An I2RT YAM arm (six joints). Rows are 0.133 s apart.
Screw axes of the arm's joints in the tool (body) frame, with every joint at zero. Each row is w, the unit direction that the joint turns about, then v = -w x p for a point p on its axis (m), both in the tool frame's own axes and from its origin. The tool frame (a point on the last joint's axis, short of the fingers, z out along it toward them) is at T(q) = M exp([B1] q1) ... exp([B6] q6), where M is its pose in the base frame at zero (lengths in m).
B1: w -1 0 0 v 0 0.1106 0
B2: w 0 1 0 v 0.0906 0 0.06
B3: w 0 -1 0 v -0.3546 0 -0.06
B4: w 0 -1 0 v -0.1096 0 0
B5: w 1 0 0 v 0 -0.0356 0
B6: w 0 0 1 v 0 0 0
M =
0 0 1 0.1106
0 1 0 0
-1 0 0 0.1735
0 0 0 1
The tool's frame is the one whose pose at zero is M.
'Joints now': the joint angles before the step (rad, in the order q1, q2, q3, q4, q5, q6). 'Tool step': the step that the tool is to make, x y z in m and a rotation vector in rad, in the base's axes. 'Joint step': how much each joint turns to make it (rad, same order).
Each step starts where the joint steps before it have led.
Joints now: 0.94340 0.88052 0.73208 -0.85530 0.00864 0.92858
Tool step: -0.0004 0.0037 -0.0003 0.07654 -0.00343 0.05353
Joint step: 0.00128 -0.01536 -0.02198 0.07020 -0.06423 -0.01942
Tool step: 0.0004 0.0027 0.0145 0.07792 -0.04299 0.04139
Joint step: 0.00029 -0.01830 0.02832 0.03988 -0.03409 -0.02543
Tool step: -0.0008 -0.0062 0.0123 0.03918 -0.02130 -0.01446
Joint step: -0.02032 -0.03398 0.02660 -0.01643 -0.00848 -0.00019
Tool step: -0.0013 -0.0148 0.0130 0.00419 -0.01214 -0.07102
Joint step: -0.04780 -0.04588 0.03840 -0.07241 0.02109 0.01196
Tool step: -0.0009 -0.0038 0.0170 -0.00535 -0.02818 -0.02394
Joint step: -0.00421 0.00199 0.06698 -0.05124 0.03169 -0.00360
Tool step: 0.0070 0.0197 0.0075 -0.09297 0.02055 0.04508
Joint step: 0.05176 0.12344 0.08979 -0.05255 0.03526 -0.02343
